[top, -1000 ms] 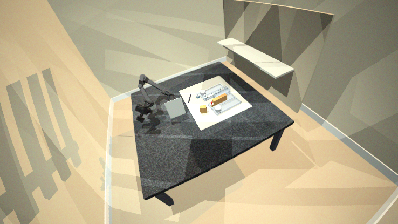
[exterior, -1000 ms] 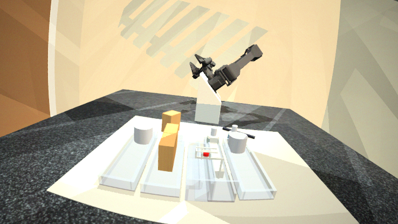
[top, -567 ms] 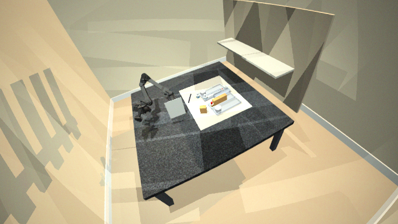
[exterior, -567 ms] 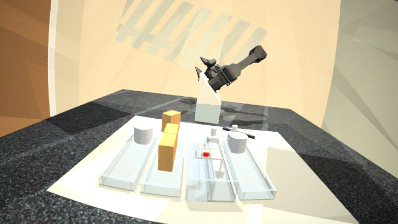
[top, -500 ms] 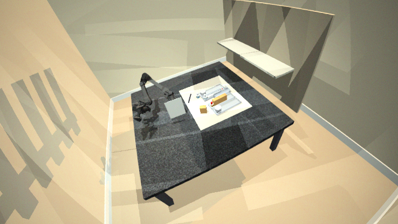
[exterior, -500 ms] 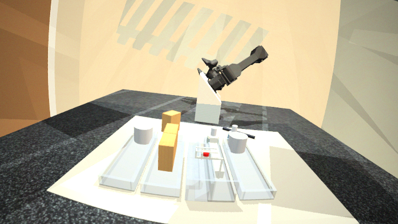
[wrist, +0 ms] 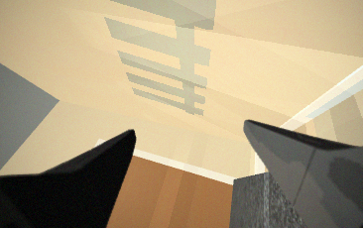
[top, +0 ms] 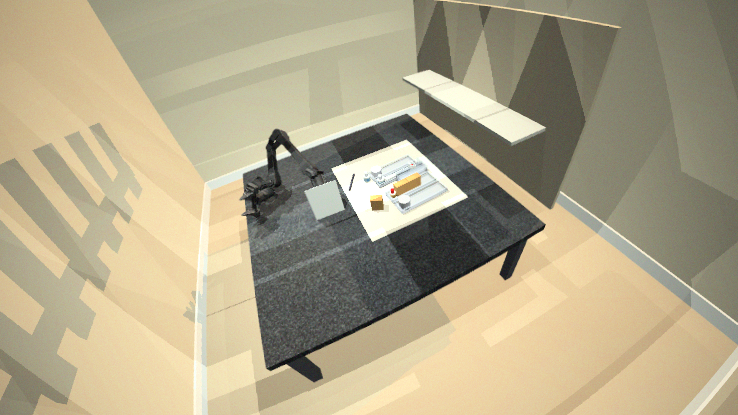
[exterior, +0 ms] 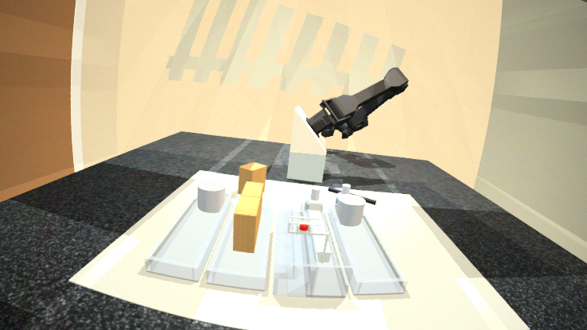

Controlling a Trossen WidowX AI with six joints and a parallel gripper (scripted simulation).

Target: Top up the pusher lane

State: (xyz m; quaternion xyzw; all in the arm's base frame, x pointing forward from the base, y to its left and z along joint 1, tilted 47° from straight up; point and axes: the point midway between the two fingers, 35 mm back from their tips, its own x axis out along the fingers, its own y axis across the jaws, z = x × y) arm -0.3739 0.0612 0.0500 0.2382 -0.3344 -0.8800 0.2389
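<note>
The black rod lies 59 cm ahead of my gripper tip, 6 cm to the left of it and 18 cm below it. Also, from my gripper tip: sprung lane (87 cm ahead, 8 cm to the right, 17 cm below); then red mark (91 cm ahead, 9 cm to the right, 12 cm below).
</note>
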